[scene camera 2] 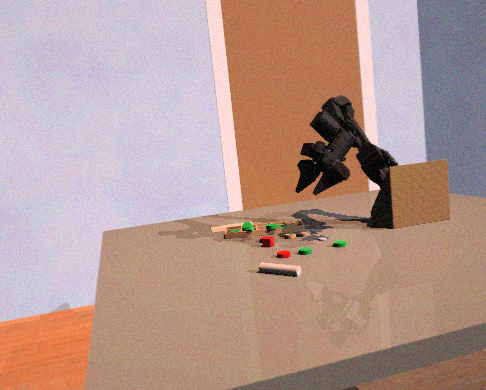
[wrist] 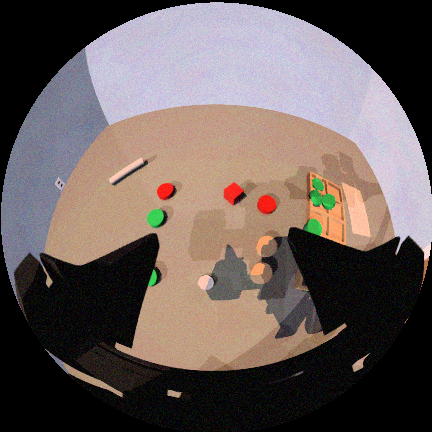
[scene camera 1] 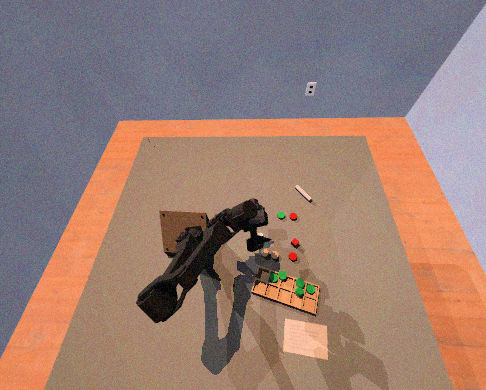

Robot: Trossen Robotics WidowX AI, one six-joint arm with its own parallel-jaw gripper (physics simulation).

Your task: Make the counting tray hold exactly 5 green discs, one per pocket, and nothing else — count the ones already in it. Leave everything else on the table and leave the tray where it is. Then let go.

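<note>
The counting tray (scene camera 1: pixel 310 302) (scene camera 2: pixel 232 234) (wrist: pixel 336 220) holds several green discs, including one (scene camera 1: pixel 310 289) (wrist: pixel 318 184) near its right end and two close together (scene camera 1: pixel 300 283) (scene camera 1: pixel 299 291). Another (scene camera 1: pixel 283 275) (wrist: pixel 313 227) is by the back rim, beside a shaded one (scene camera 1: pixel 273 277). I cannot tell whether each lies flat in its own pocket. A loose green disc (scene camera 1: pixel 281 215) (scene camera 2: pixel 305 251) (wrist: pixel 156 218) lies on the table. A second (scene camera 2: pixel 339 244) (wrist: pixel 152 276) is partly behind a finger in the wrist view. My gripper (scene camera 2: pixel 307 192) (wrist: pixel 224 237) is open and empty, high above the table.
Red discs (scene camera 1: pixel 293 216) (scene camera 1: pixel 293 256), a red cube (scene camera 1: pixel 295 242) (wrist: pixel 233 193), orange discs (wrist: pixel 266 246) (wrist: pixel 261 273) and a small white disc (wrist: pixel 205 282) lie between tray and loose greens. A white cylinder (scene camera 1: pixel 303 193) is farther back. Paper (scene camera 1: pixel 306 339) lies before the tray.
</note>
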